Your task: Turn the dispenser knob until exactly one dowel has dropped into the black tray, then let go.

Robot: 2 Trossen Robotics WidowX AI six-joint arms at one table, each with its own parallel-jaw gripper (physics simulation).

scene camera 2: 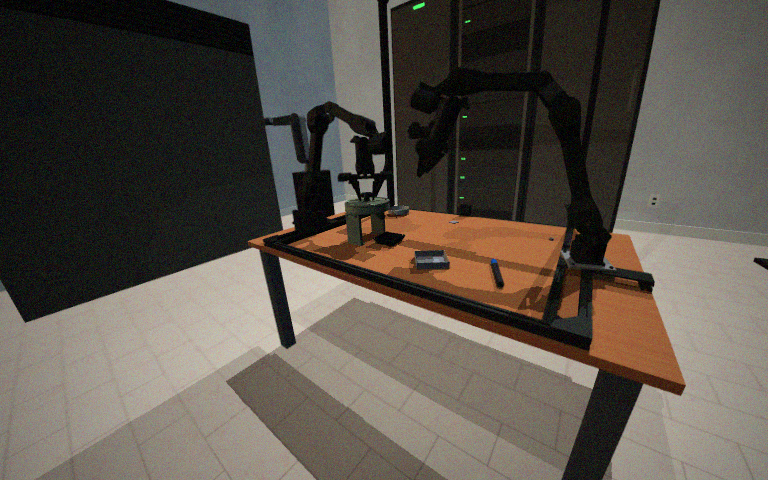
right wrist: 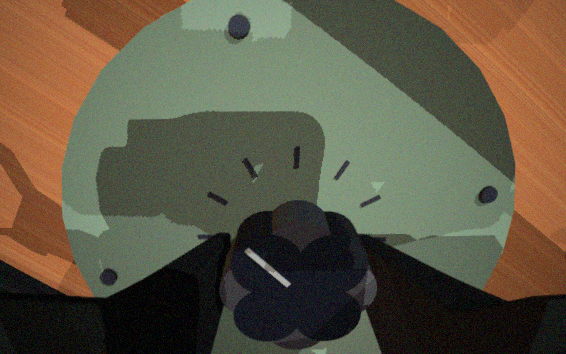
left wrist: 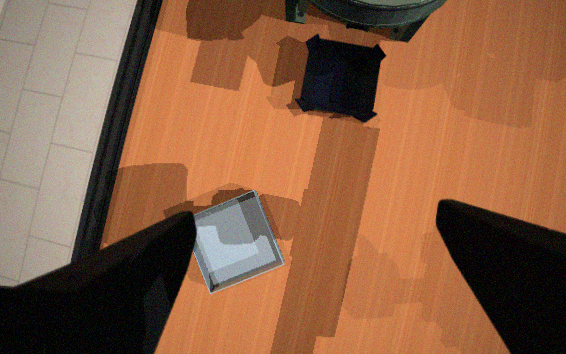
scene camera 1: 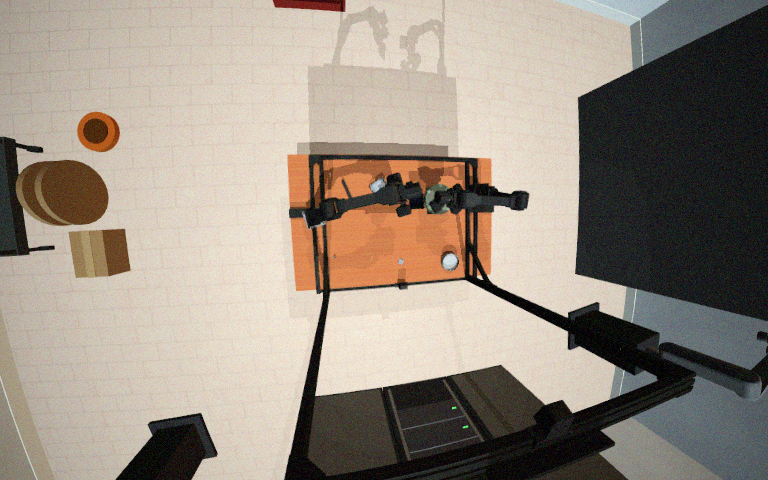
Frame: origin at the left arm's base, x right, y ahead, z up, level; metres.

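Seen in the pictures: left gripper, fingertip midpoint: (scene camera 2: 422,174) (left wrist: 314,217); right gripper, fingertip midpoint: (scene camera 2: 366,200); left arm's base, link origin: (scene camera 2: 586,259) (scene camera 1: 313,218); right arm's base, link origin: (scene camera 2: 309,210) (scene camera 1: 481,192).
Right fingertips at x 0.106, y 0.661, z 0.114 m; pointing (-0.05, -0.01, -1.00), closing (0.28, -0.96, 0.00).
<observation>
Pixels of each thing's middle, then the offset from my right fingertips to it.
- green round dispenser, body centre: (right wrist: 290,218) (scene camera 2: 367,205) (scene camera 1: 438,199) dx +0.002, dy +0.001, dz -0.016 m
- black tray, body centre: (left wrist: 339,80) (scene camera 2: 389,239) (scene camera 1: 416,201) dx -0.019, dy -0.086, dz -0.134 m
- grey open box, body centre: (left wrist: 233,240) (scene camera 2: 430,259) (scene camera 1: 380,188) dx -0.153, dy -0.265, dz -0.136 m
- dark marker with a blue end, body centre: (scene camera 2: 496,271) dx -0.185, dy -0.444, dz -0.138 m
- round grey dish, body centre: (scene camera 2: 398,211) (scene camera 1: 449,261) dx +0.394, dy +0.014, dz -0.130 m
The green round dispenser (scene camera 2: 354,227) (right wrist: 280,75) stands on legs at the left of the table in scene camera 2. Its dark lobed knob (right wrist: 300,295) has a pale pointer line at its upper left. My right gripper (right wrist: 292,246) (scene camera 2: 367,195) is shut on the knob from above, one finger on each side. The black tray (scene camera 2: 389,238) (left wrist: 342,75) lies on the table beside the dispenser; I see no dowel in its dark inside. My left gripper (left wrist: 314,217) is open and empty, high above the table. Whether a dowel lies under the dispenser's top is hidden.
A grey open box (scene camera 2: 431,260) (left wrist: 235,240) lies near the black tray. A dark marker with a blue end (scene camera 2: 497,273) lies to its right in scene camera 2. A round grey dish (scene camera 1: 449,260) (scene camera 2: 398,211) is on the far side. A black frame (left wrist: 111,145) runs along the table edge.
</observation>
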